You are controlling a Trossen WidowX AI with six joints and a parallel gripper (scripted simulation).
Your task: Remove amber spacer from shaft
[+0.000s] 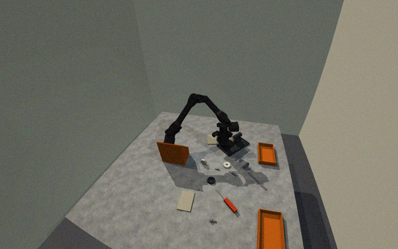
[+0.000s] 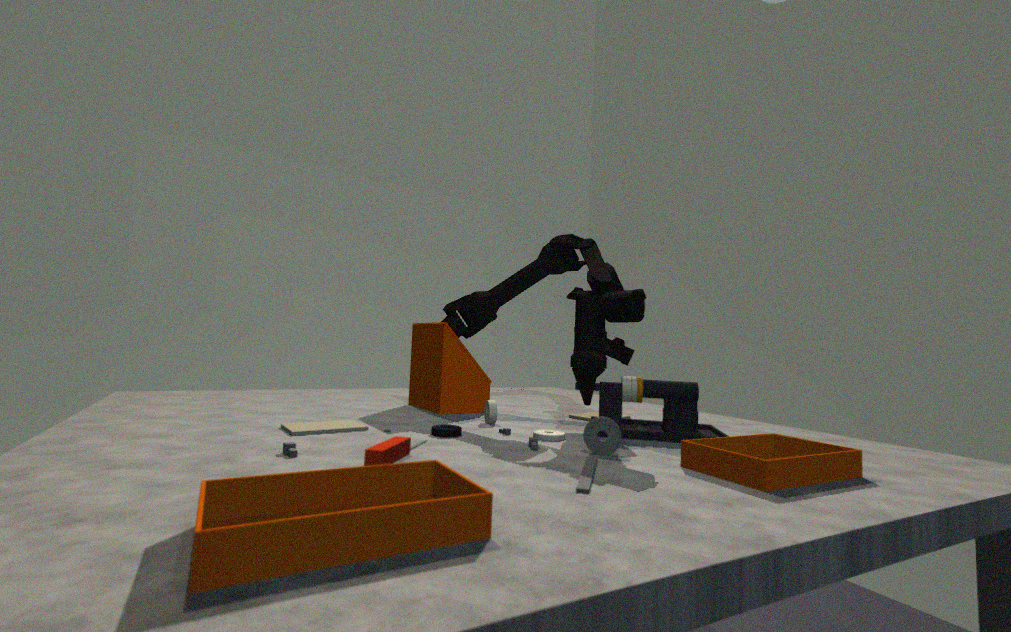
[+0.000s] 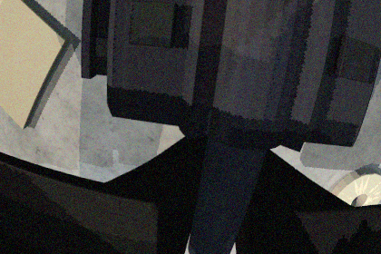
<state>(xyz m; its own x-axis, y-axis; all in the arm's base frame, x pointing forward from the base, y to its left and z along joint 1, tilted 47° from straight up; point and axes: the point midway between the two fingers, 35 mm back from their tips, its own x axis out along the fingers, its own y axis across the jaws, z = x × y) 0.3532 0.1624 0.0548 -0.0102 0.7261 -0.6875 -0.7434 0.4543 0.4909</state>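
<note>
My gripper tip is now 50 mm to the right of the dark shaft, 40 mm short of it and 30 mm below it. The rest, counted from my gripper tip: amber spacer: 70 mm to the left, 60 mm ahead, 30 mm above; then white spacer: 60 mm to the left, 50 mm ahead, 30 mm above; then white ring: 130 mm to the right, 50 mm ahead, 40 mm below.
</note>
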